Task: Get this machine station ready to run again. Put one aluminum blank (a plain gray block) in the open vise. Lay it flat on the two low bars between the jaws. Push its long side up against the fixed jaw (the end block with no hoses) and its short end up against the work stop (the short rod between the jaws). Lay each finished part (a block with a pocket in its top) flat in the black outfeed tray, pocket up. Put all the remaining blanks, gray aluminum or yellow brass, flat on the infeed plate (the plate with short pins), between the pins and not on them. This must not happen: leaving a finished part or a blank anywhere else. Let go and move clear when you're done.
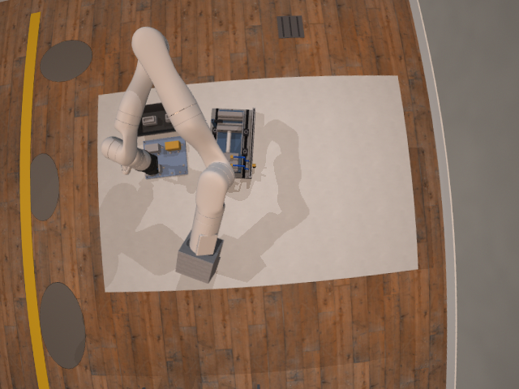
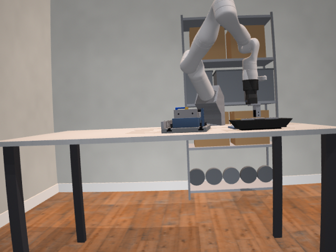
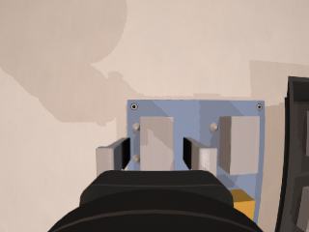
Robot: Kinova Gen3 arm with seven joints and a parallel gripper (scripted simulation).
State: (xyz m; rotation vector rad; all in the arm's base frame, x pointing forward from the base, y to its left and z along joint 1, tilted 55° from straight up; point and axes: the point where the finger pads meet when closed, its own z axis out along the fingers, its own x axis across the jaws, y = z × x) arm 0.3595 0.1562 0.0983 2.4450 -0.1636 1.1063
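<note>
Now: the gray aluminum blank 4 cm below my hand. Round my hand: yellow brass blank: 5 cm ahead, 12 cm to the right, 4 cm below; vise: 6 cm behind, 34 cm to the right, 2 cm below; blue infeed plate: 3 cm ahead, 6 cm to the right, 6 cm below.
</note>
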